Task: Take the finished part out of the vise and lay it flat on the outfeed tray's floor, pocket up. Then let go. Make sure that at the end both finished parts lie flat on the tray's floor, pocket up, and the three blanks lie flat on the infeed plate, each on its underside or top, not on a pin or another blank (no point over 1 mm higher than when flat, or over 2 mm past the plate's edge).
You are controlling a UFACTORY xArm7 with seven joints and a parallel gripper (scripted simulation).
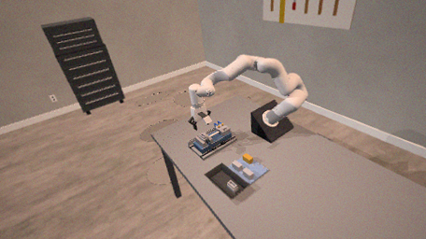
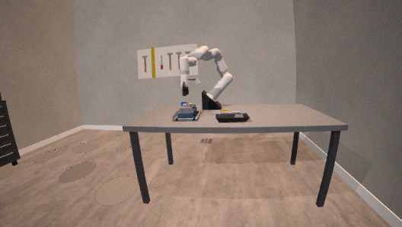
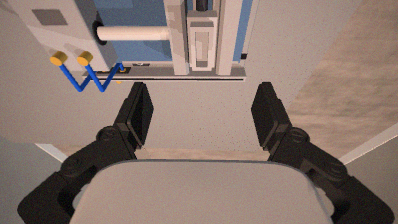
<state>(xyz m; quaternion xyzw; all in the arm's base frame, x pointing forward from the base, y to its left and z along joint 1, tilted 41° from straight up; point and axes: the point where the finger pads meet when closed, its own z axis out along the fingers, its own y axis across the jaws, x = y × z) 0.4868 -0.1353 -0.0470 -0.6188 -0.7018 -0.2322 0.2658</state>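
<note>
Now: the vise handle rod 8 cm behind my hand, 1 cm to the right of it and 12 cm below it. Round my hand: vise (7 cm behind, 1 cm to the right, 16 cm below); then orange block (15 cm behind, 29 cm to the left, 17 cm below); then blue plate (10 cm behind, 34 cm to the left, 20 cm below).
</note>
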